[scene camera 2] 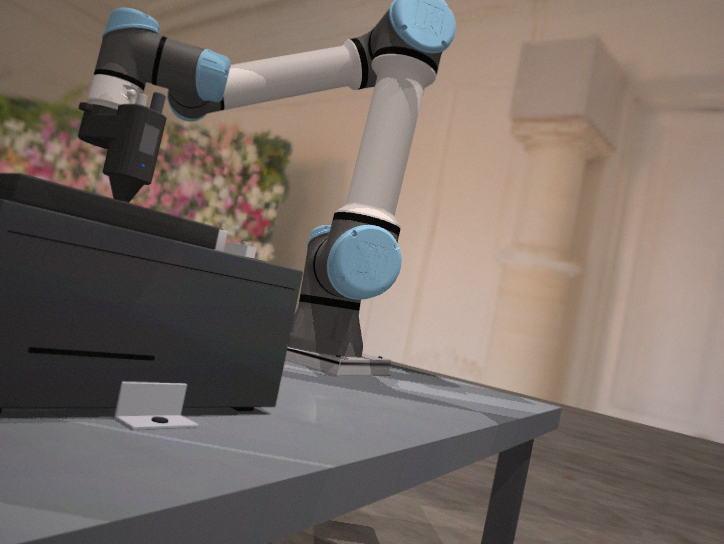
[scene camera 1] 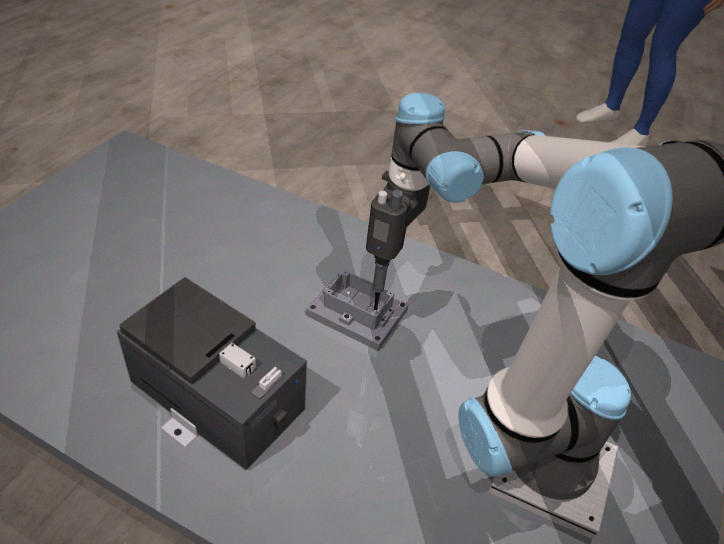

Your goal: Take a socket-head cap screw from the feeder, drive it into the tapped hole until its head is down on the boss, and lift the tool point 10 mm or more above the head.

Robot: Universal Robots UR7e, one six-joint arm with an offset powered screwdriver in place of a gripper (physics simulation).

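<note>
My screwdriver points down, its thin black bit at the near right end of the grey open-topped housing. The bit tip appears at or just above a corner boss. The screw, the tapped hole and any gap under the tip are too small to make out. In scene camera 2 the screwdriver body shows above the feeder, which hides its tip and the housing. The dark box-shaped feeder stands apart from the housing, with a white block and a small pale pickup piece on top.
The arm's base plate is at the right of the table. A white angle bracket sits at the feeder's foot. A person's blue-clad legs stand beyond the table.
</note>
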